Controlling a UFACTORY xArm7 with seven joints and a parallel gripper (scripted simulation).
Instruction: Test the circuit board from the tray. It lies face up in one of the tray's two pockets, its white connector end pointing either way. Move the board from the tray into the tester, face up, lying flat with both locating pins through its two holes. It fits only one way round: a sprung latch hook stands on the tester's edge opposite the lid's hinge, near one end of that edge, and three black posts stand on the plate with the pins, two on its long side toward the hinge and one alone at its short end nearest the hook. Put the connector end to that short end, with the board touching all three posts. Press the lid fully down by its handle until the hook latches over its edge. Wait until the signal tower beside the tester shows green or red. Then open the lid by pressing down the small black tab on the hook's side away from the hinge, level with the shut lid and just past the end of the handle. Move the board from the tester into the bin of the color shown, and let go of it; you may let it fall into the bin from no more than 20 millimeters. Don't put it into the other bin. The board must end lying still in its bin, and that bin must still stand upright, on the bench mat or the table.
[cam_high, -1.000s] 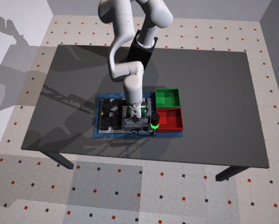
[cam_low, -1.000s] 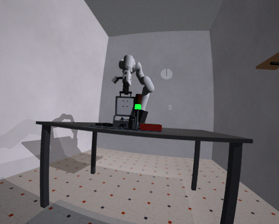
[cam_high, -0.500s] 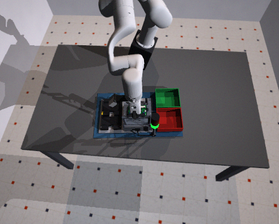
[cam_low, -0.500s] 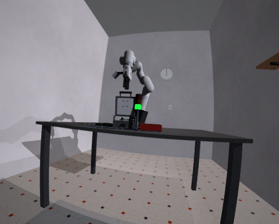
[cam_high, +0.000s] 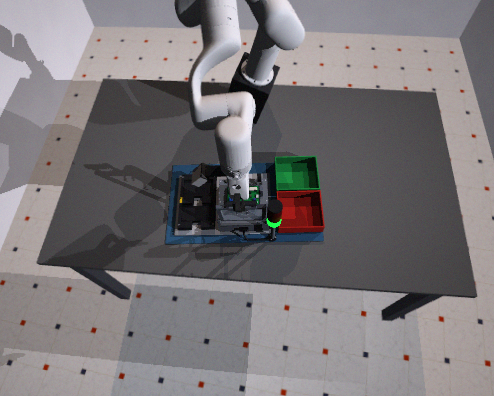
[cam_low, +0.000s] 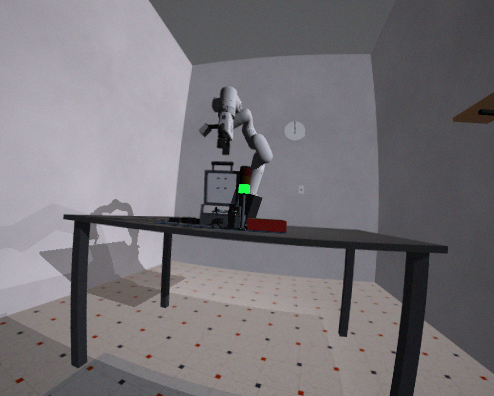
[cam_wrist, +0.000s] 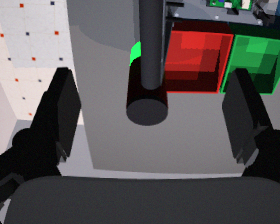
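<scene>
My gripper is now 26 cm above the green circuit board, 13 cm past it and 3 cm to the left of it. Round my hand: tester lid (15 cm below, 2 cm behind); green bin (32 cm below, 28 cm behind, 14 cm to the left); red bin (32 cm below, 17 cm to the left, 13 cm behind).
</scene>
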